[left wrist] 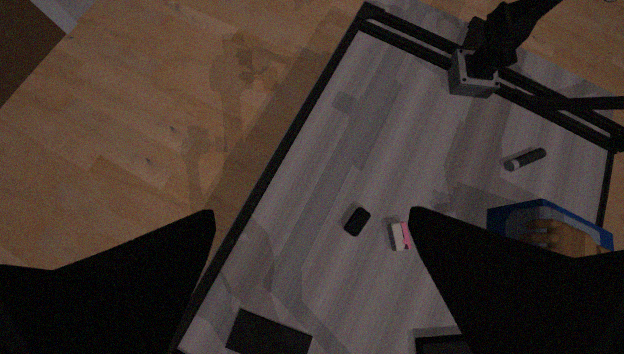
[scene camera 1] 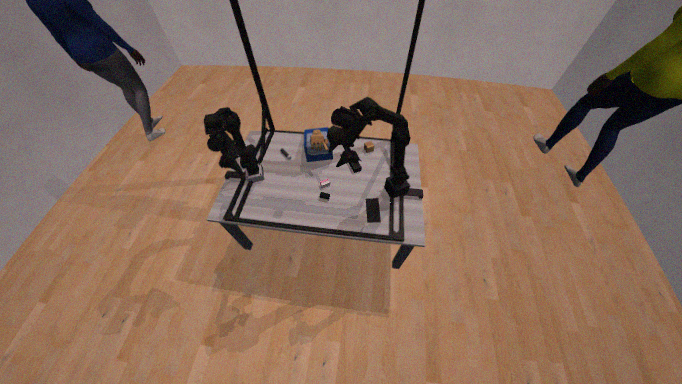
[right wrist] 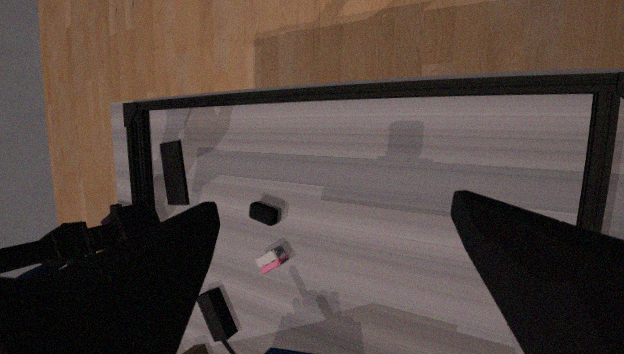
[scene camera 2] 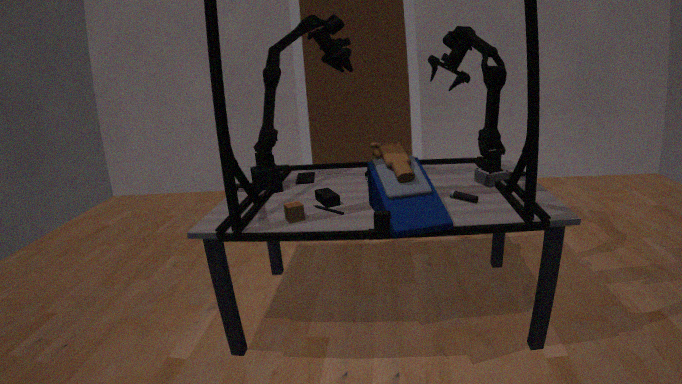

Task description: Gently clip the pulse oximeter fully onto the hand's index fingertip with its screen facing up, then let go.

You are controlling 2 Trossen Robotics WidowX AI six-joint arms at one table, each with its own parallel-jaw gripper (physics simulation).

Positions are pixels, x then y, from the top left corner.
Labels:
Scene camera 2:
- left gripper: 347,71
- blue block: 415,215

